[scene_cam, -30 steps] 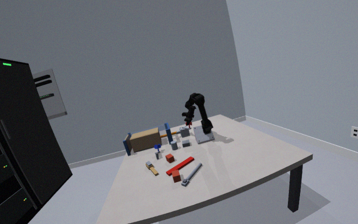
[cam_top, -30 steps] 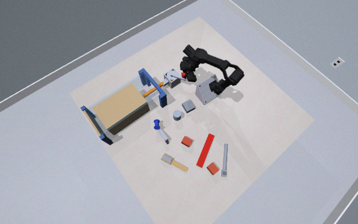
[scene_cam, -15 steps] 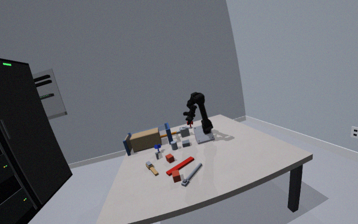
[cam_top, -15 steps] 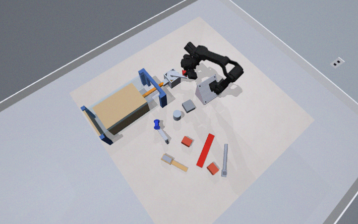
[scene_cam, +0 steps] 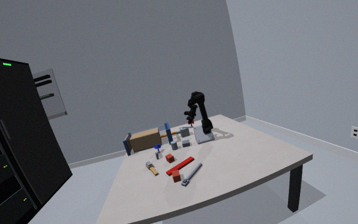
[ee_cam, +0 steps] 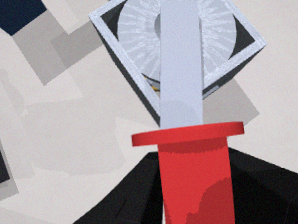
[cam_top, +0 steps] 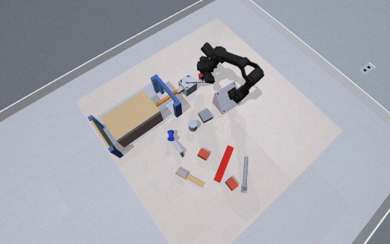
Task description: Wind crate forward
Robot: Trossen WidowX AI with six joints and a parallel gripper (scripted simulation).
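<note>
Right now my gripper tip is 30 mm above the red-knobbed handle, 20 mm short of it and 10 mm to the left of it. Round my gripper tip: red knob 20 mm behind, 10 mm to the left; blue frame 230 mm ahead, 40 mm to the right, 30 mm below; grey winch 100 mm below, 60 mm ahead, 50 mm to the right.
</note>
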